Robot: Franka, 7 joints.
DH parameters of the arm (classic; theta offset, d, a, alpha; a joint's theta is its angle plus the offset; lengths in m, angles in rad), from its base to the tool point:
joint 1: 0 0.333 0 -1.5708
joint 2: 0 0 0 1.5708
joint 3: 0 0.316 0.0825 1.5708
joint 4: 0 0 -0.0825 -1.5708
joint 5: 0 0.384 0 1.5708
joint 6: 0 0 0.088 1.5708
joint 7: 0 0.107 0 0
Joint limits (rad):
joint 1: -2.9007..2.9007
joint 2: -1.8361..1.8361
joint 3: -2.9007..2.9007
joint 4: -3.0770..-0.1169
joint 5: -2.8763..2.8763
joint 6: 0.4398..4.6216
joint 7: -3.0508..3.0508
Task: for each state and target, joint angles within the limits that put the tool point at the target. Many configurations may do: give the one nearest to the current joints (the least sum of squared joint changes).
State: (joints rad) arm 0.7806 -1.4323 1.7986 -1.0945 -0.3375 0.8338 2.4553
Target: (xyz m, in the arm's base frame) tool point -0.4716 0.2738 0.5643
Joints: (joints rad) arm 0.4493 -1.1442 1.5024 -1.2965 -0.3929 0.8207 2.4553
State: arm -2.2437 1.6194 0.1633 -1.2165 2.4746 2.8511 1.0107
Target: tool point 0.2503 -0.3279 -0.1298
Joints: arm -1.9866 1.6236 0.7397 -1.8006 2.5861 2.9917 1.0107
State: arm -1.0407 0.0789 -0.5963 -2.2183 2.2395 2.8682 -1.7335
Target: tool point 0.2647 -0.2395 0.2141
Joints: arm -0.5326 0.0048 -0.0875 -2.6629 2.3435 2.8801 -1.7335
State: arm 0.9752 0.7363 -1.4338 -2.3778 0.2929 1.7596 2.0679
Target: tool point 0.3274 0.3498 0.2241
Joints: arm 1.6348 0.4698 -0.8749 -2.1375 0.4111 1.6825 2.0679
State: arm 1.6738 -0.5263 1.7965 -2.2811 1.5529 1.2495 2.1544
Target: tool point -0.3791 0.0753 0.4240
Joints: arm 1.4621 -0.5731 1.0199 -2.4423 1.3568 0.8649 2.1544
